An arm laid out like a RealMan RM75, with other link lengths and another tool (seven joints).
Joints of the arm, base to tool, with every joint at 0 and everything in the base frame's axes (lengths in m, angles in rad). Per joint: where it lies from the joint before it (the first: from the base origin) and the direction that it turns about. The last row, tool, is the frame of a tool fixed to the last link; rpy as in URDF.
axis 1: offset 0.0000 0.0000 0.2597 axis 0 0 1
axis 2: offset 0.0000 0.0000 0.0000 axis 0 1 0
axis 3: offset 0.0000 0.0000 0.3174 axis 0 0 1
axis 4: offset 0.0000 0.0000 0.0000 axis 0 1 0
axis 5: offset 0.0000 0.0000 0.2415 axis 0 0 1
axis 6: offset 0.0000 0.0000 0.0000 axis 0 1 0
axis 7: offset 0.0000 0.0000 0.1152 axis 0 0 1
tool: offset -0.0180 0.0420 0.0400 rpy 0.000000 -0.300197 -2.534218
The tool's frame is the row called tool.
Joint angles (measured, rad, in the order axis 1, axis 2, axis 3, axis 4, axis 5, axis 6, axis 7), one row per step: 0.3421, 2.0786, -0.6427, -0.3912, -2.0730, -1.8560, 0.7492; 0.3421, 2.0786, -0.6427, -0.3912, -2.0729, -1.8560, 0.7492; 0.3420, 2.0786, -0.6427, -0.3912, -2.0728, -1.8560, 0.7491; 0.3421, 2.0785, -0.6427, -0.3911, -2.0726, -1.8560, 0.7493; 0.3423, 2.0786, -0.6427, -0.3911, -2.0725, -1.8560, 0.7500; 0.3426, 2.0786, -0.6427, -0.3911, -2.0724, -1.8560, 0.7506; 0.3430, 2.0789, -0.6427, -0.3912, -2.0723, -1.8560, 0.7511; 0.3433, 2.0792, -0.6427, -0.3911, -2.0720, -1.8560, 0.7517; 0.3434, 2.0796, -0.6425, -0.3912, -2.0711, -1.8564, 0.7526; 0.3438, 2.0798, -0.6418, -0.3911, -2.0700, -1.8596, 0.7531; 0.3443, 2.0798, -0.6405, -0.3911, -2.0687, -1.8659, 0.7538; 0.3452, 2.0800, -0.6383, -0.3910, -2.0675, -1.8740, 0.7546; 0.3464, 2.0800, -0.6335, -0.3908, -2.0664, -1.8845, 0.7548; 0.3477, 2.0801, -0.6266, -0.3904, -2.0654, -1.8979, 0.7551; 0.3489, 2.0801, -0.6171, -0.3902, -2.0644, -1.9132, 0.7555; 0.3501, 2.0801, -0.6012, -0.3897, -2.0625, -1.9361, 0.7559
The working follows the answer.
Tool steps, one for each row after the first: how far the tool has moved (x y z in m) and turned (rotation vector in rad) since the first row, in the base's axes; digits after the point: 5 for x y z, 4 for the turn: -0.00001, 0.00001, 0.00000, 0.0001, 0.0001, 0.0000; 0.00001, -0.00001, 0.00001, 0.0002, 0.0001, -0.0001; 0.00000, 0.00004, 0.00005, 0.0002, 0.0002, -0.0002; -0.00010, 0.00013, 0.00004, -0.0001, 0.0005, -0.0006; -0.00019, 0.00026, 0.00006, -0.0004, 0.0006, -0.0007; -0.00037, 0.00040, -0.00003, -0.0007, 0.0010, -0.0007; -0.00056, 0.00050, -0.00013, -0.0010, 0.0016, -0.0010; -0.00081, 0.00061, -0.00015, -0.0009, 0.0029, -0.0016; -0.00128, 0.00059, 0.00019, -0.0011, 0.0065, -0.0006; -0.00197, 0.00040, 0.00098, -0.0019, 0.0126, 0.0015; -0.00292, 0.00020, 0.00192, -0.0030, 0.0206, 0.0044; -0.00400, 0.00006, 0.00333, -0.0026, 0.0309, 0.0079; -0.00531, -0.00021, 0.00512, -0.0019, 0.0442, 0.0119; -0.00666, -0.00048, 0.00736, 0.0004, 0.0596, 0.0156; -0.00849, -0.00096, 0.01083, 0.0057, 0.0833, 0.0200
Tool pose at each row, in the base's axes (x y z in m, rotation vector in rad; rounded; the steps above come from the unrounded poses): 0.34403, 0.20701, -0.05021, -0.9393, -2.5611, 0.2634; 0.34403, 0.20702, -0.05021, -0.9393, -2.5611, 0.2633; 0.34404, 0.20699, -0.05021, -0.9392, -2.5610, 0.2631; 0.34403, 0.20705, -0.05016, -0.9394, -2.5608, 0.2631; 0.34393, 0.20714, -0.05018, -0.9399, -2.5604, 0.2636; 0.34385, 0.20726, -0.05016, -0.9402, -2.5602, 0.2640; 0.34366, 0.20741, -0.05024, -0.9401, -2.5600, 0.2645; 0.34347, 0.20751, -0.05034, -0.9403, -2.5593, 0.2650; 0.34322, 0.20762, -0.05036, -0.9405, -2.5578, 0.2652; 0.34275, 0.20759, -0.05003, -0.9381, -2.5550, 0.2673; 0.34206, 0.20740, -0.04923, -0.9335, -2.5507, 0.2714; 0.34111, 0.20720, -0.04829, -0.9275, -2.5450, 0.2768; 0.34003, 0.20707, -0.04688, -0.9191, -2.5375, 0.2814; 0.33872, 0.20679, -0.04509, -0.9091, -2.5273, 0.2868; 0.33738, 0.20653, -0.04286, -0.8982, -2.5149, 0.2910; 0.33555, 0.20605, -0.03938, -0.8824, -2.4950, 0.2946

